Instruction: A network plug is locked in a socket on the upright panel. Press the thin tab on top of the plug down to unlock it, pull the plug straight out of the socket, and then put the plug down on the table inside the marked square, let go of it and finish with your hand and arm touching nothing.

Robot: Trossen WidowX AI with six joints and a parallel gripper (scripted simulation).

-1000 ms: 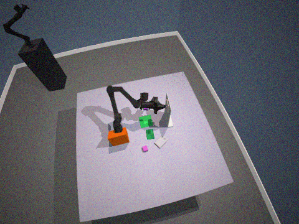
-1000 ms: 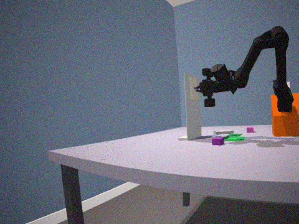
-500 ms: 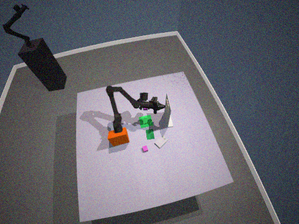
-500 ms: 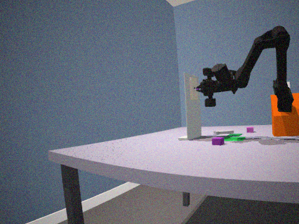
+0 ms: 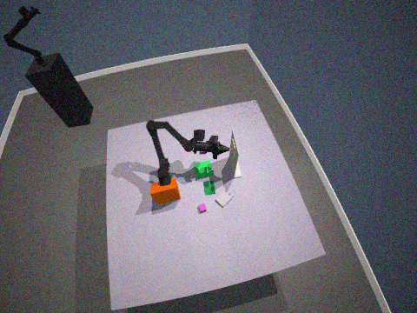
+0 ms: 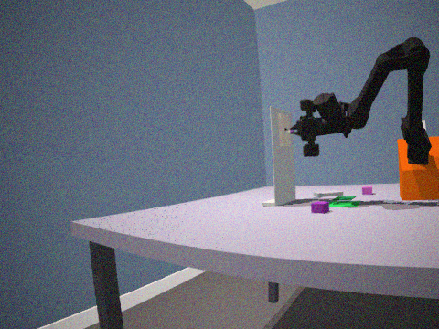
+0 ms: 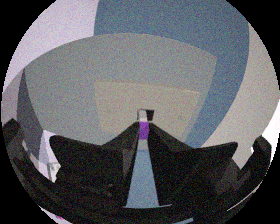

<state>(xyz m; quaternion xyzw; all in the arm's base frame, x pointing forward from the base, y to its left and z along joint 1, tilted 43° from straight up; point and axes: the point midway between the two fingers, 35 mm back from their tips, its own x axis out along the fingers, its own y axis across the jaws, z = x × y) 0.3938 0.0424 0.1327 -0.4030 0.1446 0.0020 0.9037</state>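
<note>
My gripper tip is 250 mm above the green marked square, 170 mm past it and 10 mm to the right of it. Also, from my gripper tip: upright white panel: 100 mm below, 40 mm ahead; then purple plug: right at my gripper tip.
</note>
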